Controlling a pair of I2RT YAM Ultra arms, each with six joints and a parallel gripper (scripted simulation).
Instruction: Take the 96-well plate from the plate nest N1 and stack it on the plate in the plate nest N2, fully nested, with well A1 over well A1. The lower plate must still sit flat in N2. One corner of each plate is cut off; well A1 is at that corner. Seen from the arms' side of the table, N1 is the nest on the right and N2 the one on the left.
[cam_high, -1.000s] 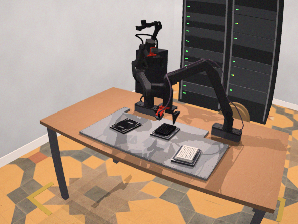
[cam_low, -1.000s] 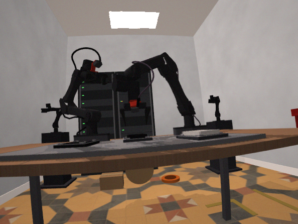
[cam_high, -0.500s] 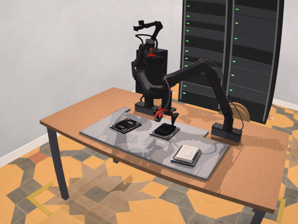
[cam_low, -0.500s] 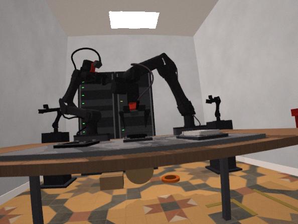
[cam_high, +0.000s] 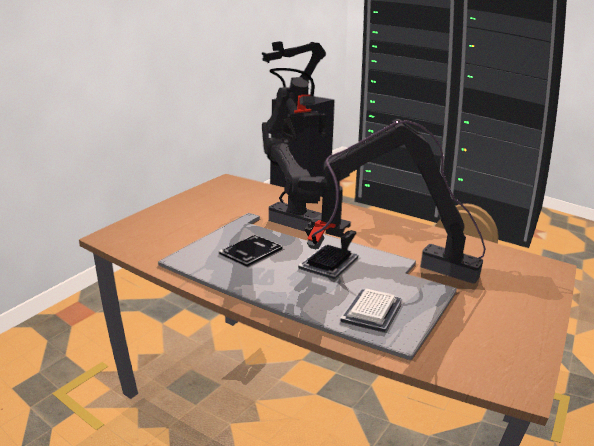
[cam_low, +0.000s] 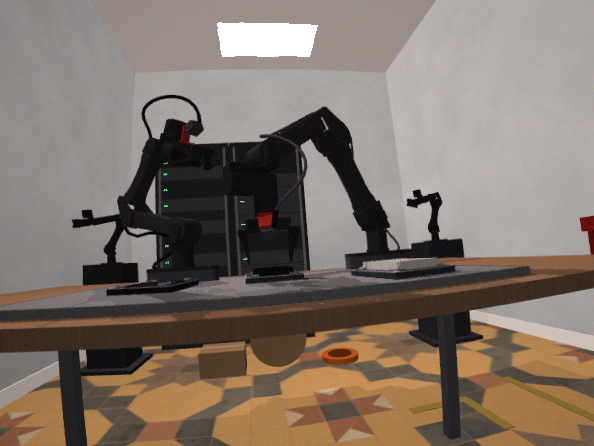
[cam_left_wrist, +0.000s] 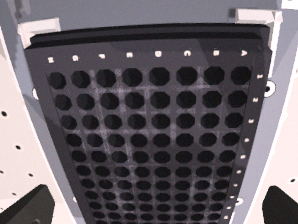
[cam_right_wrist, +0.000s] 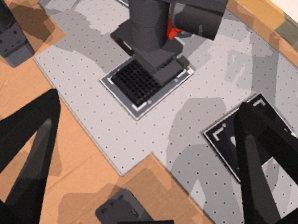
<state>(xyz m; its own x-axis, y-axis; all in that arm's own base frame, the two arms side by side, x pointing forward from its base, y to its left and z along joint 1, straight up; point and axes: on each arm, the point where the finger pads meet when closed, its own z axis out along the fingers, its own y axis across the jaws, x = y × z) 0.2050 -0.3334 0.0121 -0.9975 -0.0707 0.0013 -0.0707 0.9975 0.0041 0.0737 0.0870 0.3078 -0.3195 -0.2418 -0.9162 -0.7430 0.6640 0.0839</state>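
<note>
Right now the black 96-well plate is 30 mm below my left hand. From my left hand the other things lie so: white 96-well plate (240 mm to the left, 160 mm ahead, 30 mm below).
</note>
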